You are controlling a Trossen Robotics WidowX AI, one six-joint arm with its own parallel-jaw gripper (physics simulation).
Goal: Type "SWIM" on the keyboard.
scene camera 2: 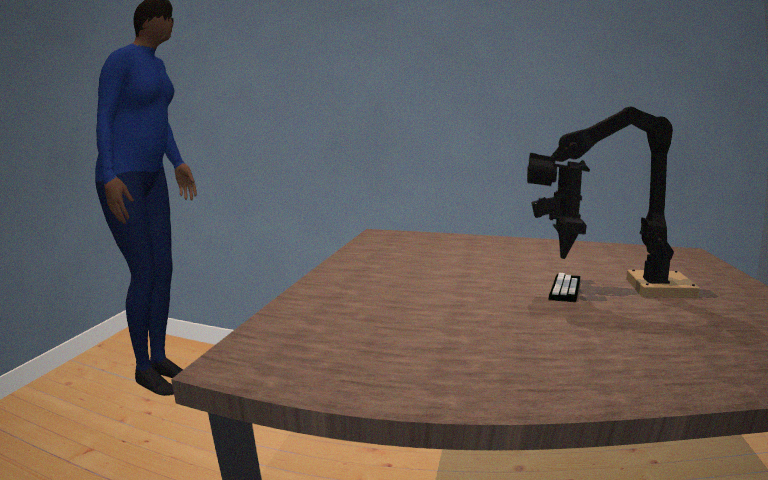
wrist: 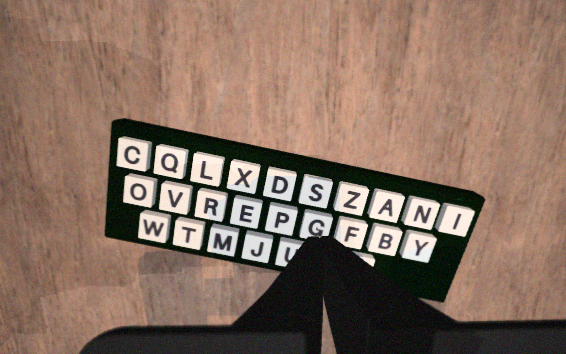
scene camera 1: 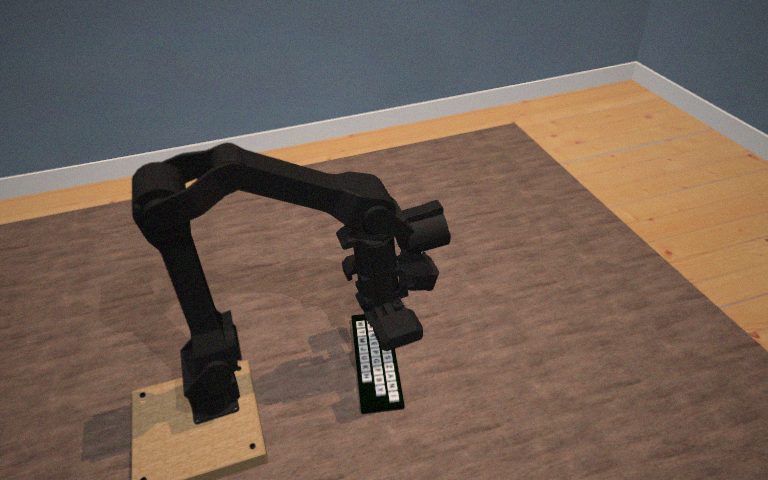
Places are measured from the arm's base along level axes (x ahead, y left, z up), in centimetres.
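Where they show: gripper, fingertip midpoint: point(scene camera 2: 562, 258) point(wrist: 319, 248); arm's base, link origin: point(scene camera 2: 656, 280) point(scene camera 1: 214, 400).
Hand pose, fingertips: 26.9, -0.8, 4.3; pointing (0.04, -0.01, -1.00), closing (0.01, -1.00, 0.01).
Observation:
Each offset is from my fingertips to the top centre of the thing, as dx, dy, dz. Level surfaces: height alone.
A dark green keyboard point(scene camera 1: 373, 403) point(scene camera 2: 552, 297) point(wrist: 432, 277) with white letter keys in three rows lies flat on the table. In the wrist view the S key {+0.3, -0.3, -5.3} point(wrist: 316, 191) and the I key {-1.4, -7.6, -5.3} point(wrist: 456, 221) are in the top row, I at its right end. The W key {-1.5, +8.3, -5.3} point(wrist: 154, 227) and the M key {-2.4, +4.6, -5.3} point(wrist: 222, 242) are in the bottom row, W at its left end. My gripper point(scene camera 2: 563, 256) point(wrist: 319, 248) is shut and empty, pointing down, with a gap above the keyboard. In the wrist view its tips overlap the G key's lower edge and hide K and parts of U and H.
The arm stands on a light wooden base point(scene camera 1: 198, 447) point(scene camera 2: 668, 290) beside the keyboard. The brown table's {dz -6.9} point(scene camera 1: 538, 283) point(scene camera 2: 396, 339) edges show in the scene views. A person point(scene camera 2: 135, 169) in blue stands beyond the table's left side in scene camera 2.

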